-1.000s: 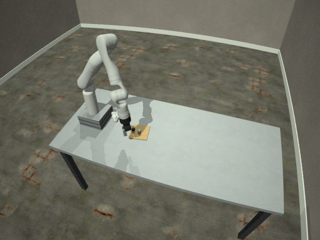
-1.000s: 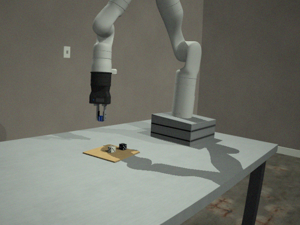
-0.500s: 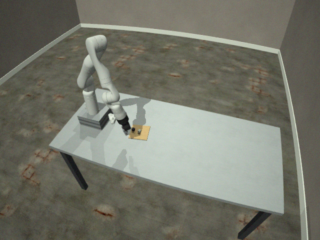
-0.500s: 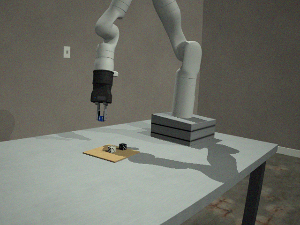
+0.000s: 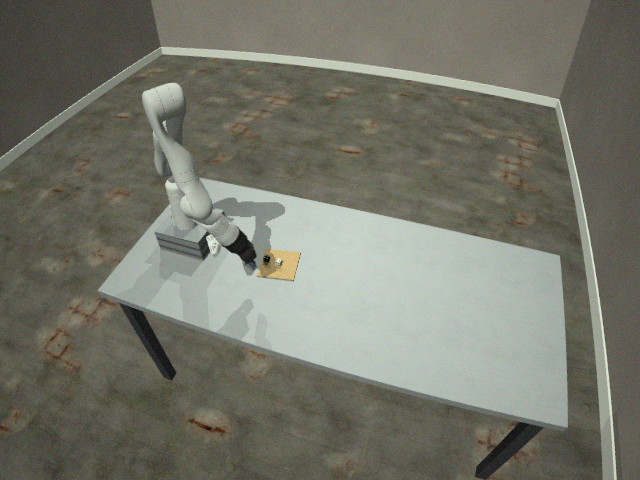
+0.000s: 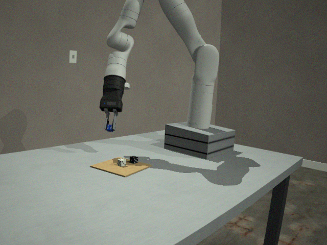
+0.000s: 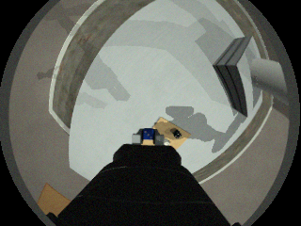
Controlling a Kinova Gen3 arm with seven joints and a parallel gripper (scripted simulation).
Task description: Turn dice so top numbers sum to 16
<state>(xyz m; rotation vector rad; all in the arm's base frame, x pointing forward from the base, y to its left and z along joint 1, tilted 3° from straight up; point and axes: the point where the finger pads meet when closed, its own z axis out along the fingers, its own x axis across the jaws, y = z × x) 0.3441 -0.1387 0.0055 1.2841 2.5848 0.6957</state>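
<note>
Right now the black die is 12 cm to the left of my hand and 10 cm below it. Also, from my hand: tan mat 5 cm ahead, 12 cm to the left, 11 cm below; white die 5 cm ahead, 12 cm to the left, 10 cm below; blue die 1 cm below.
</note>
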